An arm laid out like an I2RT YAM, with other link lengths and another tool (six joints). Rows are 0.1 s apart.
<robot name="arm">
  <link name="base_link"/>
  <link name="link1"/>
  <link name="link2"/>
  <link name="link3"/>
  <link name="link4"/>
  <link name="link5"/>
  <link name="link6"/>
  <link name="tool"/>
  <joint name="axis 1" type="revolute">
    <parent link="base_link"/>
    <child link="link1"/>
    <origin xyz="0 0 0.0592"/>
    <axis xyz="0 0 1"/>
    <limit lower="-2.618" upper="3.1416"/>
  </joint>
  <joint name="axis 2" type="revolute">
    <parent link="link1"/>
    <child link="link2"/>
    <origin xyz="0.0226 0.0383 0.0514"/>
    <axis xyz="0 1 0"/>
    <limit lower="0" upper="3.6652"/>
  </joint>
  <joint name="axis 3" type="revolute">
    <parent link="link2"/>
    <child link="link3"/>
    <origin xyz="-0.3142 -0.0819 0"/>
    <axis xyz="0 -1 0"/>
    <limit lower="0" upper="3.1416"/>
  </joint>
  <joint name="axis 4" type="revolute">
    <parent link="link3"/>
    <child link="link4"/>
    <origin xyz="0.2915 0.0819 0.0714"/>
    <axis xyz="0 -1 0"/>
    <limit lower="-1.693" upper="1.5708"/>
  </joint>
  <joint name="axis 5" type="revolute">
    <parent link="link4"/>
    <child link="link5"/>
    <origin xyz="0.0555 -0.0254 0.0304"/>
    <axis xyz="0 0 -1"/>
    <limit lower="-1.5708" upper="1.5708"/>
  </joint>
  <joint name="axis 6" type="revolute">
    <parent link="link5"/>
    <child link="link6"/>
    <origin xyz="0.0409 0 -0.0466"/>
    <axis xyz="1 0 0"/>
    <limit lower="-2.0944" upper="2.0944"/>
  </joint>
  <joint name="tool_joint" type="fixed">
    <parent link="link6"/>
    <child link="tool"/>
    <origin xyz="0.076 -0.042 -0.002" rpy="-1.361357 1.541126 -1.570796"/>
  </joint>
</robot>
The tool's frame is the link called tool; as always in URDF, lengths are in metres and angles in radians.
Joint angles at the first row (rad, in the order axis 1, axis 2, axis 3, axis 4, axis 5, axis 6):
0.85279, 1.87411, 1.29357, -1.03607, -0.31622, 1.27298
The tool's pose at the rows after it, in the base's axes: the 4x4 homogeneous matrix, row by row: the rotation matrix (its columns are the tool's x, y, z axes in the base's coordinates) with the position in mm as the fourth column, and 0 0 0 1 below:
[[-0.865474 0.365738 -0.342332 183.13], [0.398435 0.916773 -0.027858 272.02], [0.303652 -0.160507 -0.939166 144.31], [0 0 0 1]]
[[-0.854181 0.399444 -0.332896 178.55], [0.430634 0.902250 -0.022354 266.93], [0.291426 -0.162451 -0.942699 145.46], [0 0 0 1]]
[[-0.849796 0.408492 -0.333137 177.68], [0.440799 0.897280 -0.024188 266.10], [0.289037 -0.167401 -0.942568 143.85], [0 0 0 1]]
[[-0.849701 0.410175 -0.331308 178.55], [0.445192 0.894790 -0.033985 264.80], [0.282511 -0.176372 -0.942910 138.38], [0 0 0 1]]
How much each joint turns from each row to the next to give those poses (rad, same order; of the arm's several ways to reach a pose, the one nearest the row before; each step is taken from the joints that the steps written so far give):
0.00316, -0.02575, -0.03187, 0.00335, 0.00887, 0.04280
-0.00020, -0.02829, -0.02999, 0.01482, 0.01123, 0.03709
0.00017, -0.00095, -0.00732, 0.00534, 0.00323, 0.01081
-0.00167, 0.00851, -0.00935, 0.01099, 0.00866, 0.00018

